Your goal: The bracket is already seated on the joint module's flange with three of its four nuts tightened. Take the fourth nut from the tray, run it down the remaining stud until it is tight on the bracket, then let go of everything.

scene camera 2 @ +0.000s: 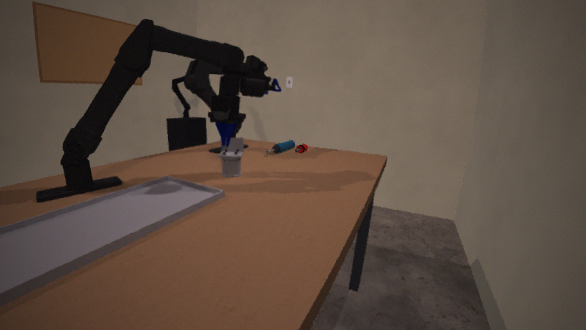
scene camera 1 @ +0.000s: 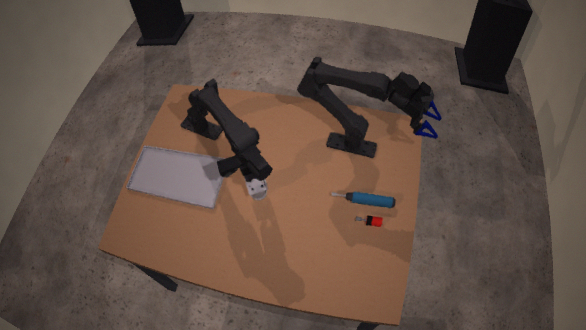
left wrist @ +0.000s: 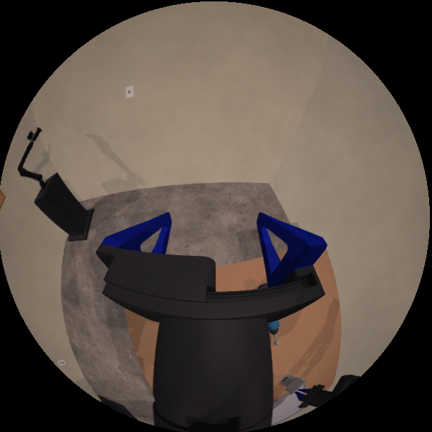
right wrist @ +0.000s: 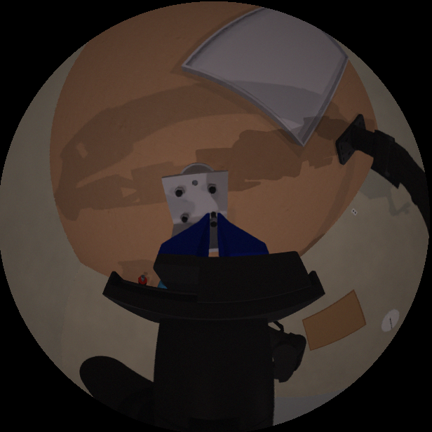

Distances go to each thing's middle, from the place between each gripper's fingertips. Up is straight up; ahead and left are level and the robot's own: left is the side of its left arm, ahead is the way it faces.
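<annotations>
The grey bracket (right wrist: 196,201) is 190 mm ahead of my left hand, 620 mm to the right of it and 200 mm below it. The tray (scene camera 1: 196,179) is 980 mm to the right of my left hand, and it is also 180 mm ahead of that hand and 280 mm below it.
Counted from my right hand, the grey bracket is 10 mm below and 20 mm ahead. The tray is 90 mm below my right hand and 360 mm to the right of it.
</annotations>
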